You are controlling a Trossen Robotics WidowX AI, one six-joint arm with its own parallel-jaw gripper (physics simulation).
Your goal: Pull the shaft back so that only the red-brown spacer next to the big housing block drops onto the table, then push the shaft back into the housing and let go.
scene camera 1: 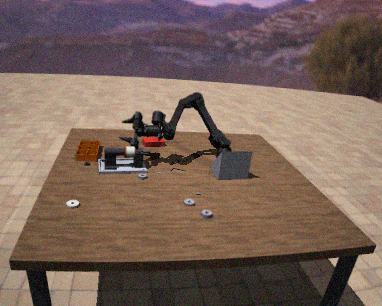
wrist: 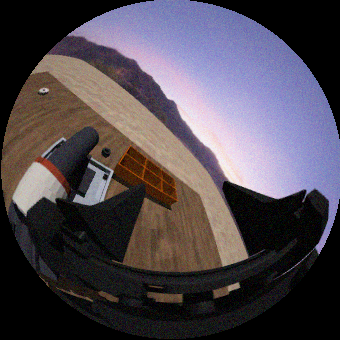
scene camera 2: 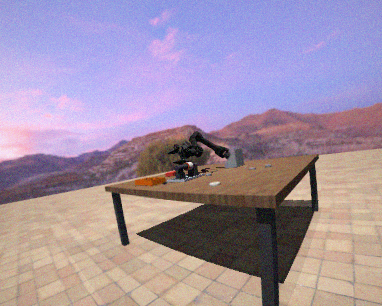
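Pixels of known places: gripper, between the fingertips: [scene camera 1: 120, 129] [wrist: 184, 186] [scene camera 2: 170, 157]; arm's base, origin of its link: [scene camera 1: 225, 159] [scene camera 2: 230, 158].
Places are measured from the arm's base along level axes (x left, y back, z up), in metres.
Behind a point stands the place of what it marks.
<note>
A dark cylinder [scene camera 1: 115, 151] [wrist: 76, 150] lies level over a light base plate [scene camera 1: 122, 171] [wrist: 101, 189]. A thin red-brown spacer [wrist: 54, 171] @(x -0.129, y -0.482, z 0.030 m) sits around the shaft line between this cylinder and a white cylindrical section [scene camera 1: 130, 151] @(x -0.095, y -0.460, z 0.017 m) [wrist: 35, 186]. A dark upright block [scene camera 1: 138, 160] @(x -0.088, y -0.420, z -0.028 m) stands at the right end in scene camera 1, with a thin dark shaft end [scene camera 1: 145, 152] @(x -0.110, y -0.383, z 0.004 m) beyond it. My gripper [scene camera 1: 123, 130] @(x -0.240, y -0.494, z 0.079 m) [scene camera 2: 173, 157] @(x -0.240, y -0.494, z 0.079 m) [wrist: 184, 186] @(x -0.240, y -0.494, z 0.079 m) is open and empty, above and behind the assembly and apart from it. The near finger hides part of the assembly in the wrist view.
An orange compartment tray [scene camera 1: 87, 159] @(x -0.205, y -0.664, z -0.065 m) [scene camera 2: 150, 182] @(x -0.229, y -0.721, z -0.053 m) lies beyond the assembly's left end. A red block [scene camera 1: 153, 142] @(x -0.388, y -0.284, z -0.048 m) lies behind it. A grey wedge [scene camera 1: 234, 165] @(x 0.073, y 0.014, z 0.000 m) [scene camera 2: 234, 158] @(x 0.058, y -0.059, z -0.001 m) stands near the arm's base. A white ring [scene camera 1: 68, 204] @(x 0.231, y -0.748, z -0.065 m) and several grey rings lie nearer the front.
</note>
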